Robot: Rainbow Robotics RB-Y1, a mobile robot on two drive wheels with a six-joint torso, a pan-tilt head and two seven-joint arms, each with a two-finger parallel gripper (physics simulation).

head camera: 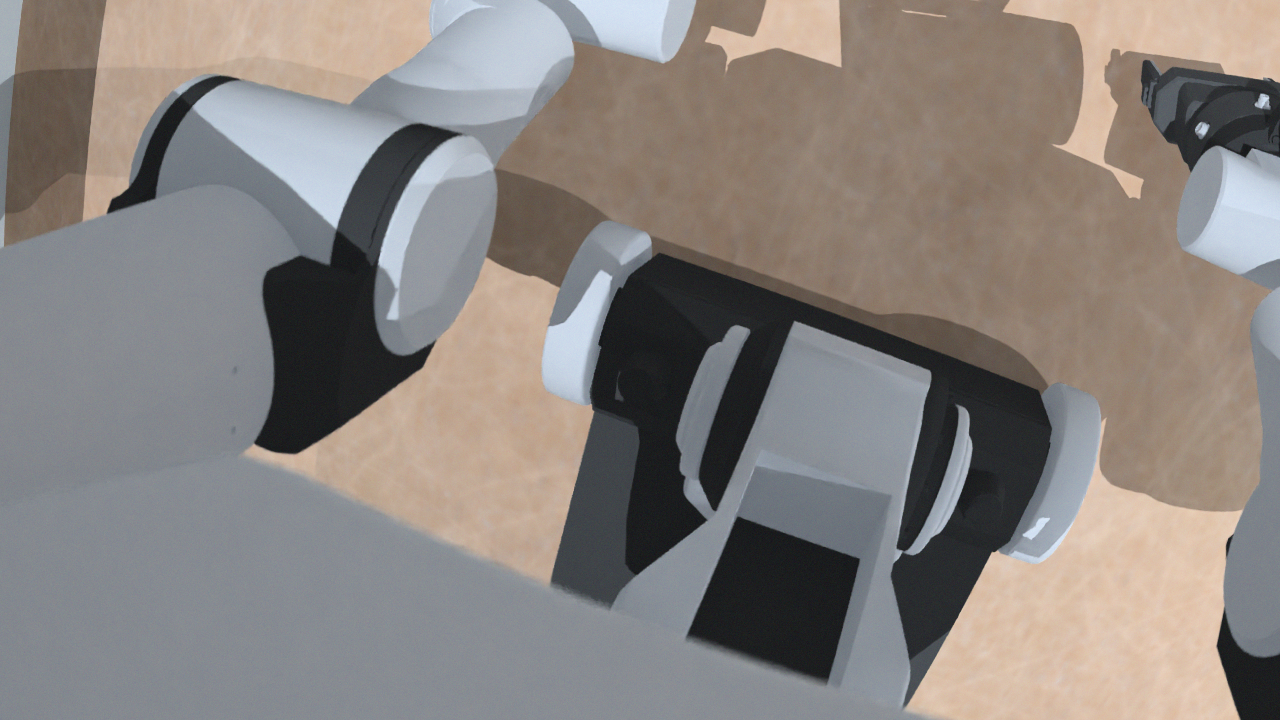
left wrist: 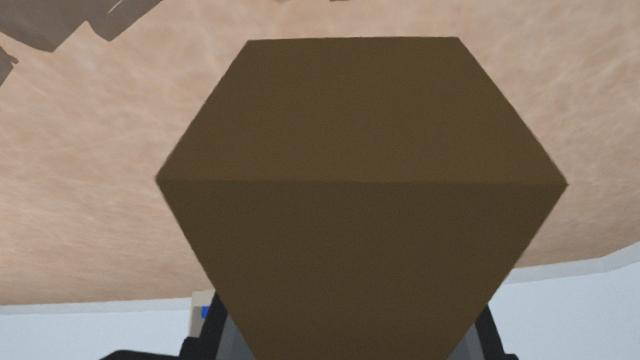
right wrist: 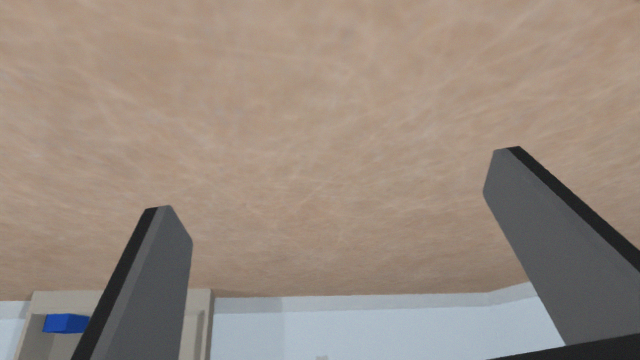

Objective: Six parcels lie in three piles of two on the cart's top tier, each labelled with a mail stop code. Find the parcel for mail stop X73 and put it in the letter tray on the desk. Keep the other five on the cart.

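Frame: origin at the robot's base, x left, y back, z up, level; centimetres.
Seen in the pictures: right gripper, fingertip midpoint: [head camera: 1207, 79] [right wrist: 334, 198].
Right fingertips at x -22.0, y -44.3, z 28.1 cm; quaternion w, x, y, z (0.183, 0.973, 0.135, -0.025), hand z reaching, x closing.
Note:
A point is followed by its place in that frame.
A brown parcel [left wrist: 360, 115] {x 23.8, y -36.8, z 29.2 cm} fills the middle of the left wrist view, with two plain faces showing. My left gripper [left wrist: 352, 320] is shut on it; the fingertips are hidden behind the parcel. No label shows, so I cannot read its code. My right gripper [right wrist: 334, 198] {x -22.0, y -44.3, z 28.1 cm} is open, with its two fingers wide apart and nothing between them. A dark part of the right hand [head camera: 1226, 107] shows at the upper right edge of the head view. The cart, the other parcels, the desk and the letter tray cannot be made out in these views.
The head view shows my wheeled base [head camera: 823, 385], my left arm [head camera: 295, 170] {x 20.2, y -27.3, z 79.7 cm} and the tan floor [head camera: 1118, 617] {x -49.5, y 19.3, z 0.1 cm} with shadows. A beige open-fronted unit [right wrist: 207, 325] {x -45.3, y -222.5, z 17.7 cm} [left wrist: 202, 298] {x -116.1, y -221.6, z 5.5 cm} with a blue object [right wrist: 65, 323] {x -109.7, y -225.3, z 14.5 cm} stands by the pale wall [right wrist: 380, 330] {x 56.3, y -259.4, z 21.6 cm}.

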